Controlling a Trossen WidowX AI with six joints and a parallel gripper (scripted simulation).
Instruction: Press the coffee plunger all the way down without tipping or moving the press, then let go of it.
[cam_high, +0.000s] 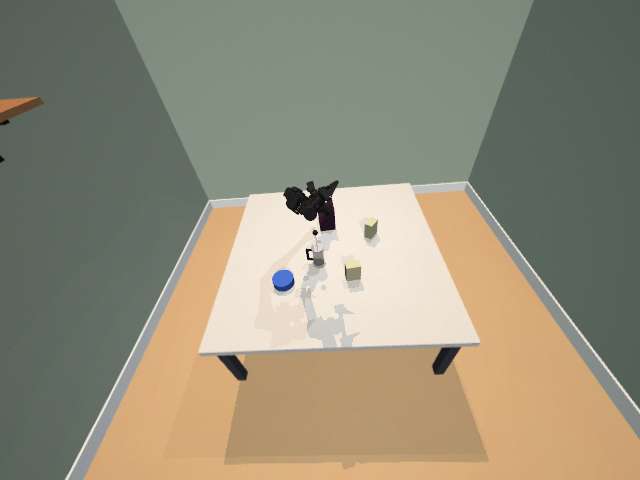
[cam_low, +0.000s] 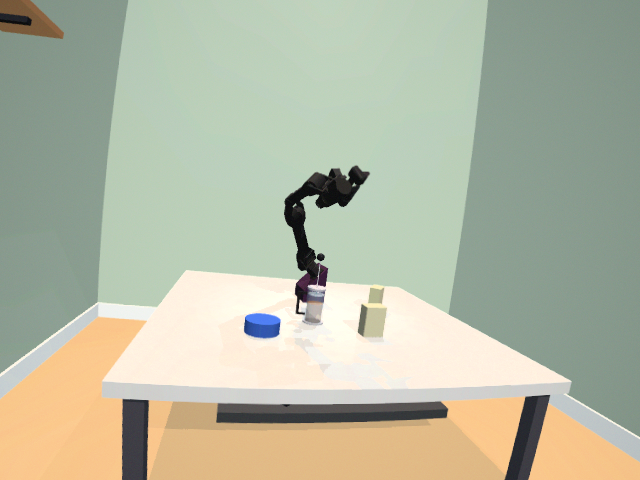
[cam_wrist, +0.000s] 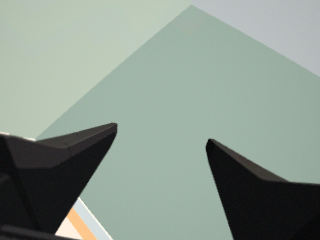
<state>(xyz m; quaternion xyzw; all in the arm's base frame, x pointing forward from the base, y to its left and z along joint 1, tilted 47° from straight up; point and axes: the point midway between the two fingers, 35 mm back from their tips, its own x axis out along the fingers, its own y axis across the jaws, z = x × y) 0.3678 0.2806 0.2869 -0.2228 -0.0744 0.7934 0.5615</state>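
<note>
The glass coffee press lies 20 mm behind my gripper tip, 140 mm to the right of it and 440 mm below it.
</note>
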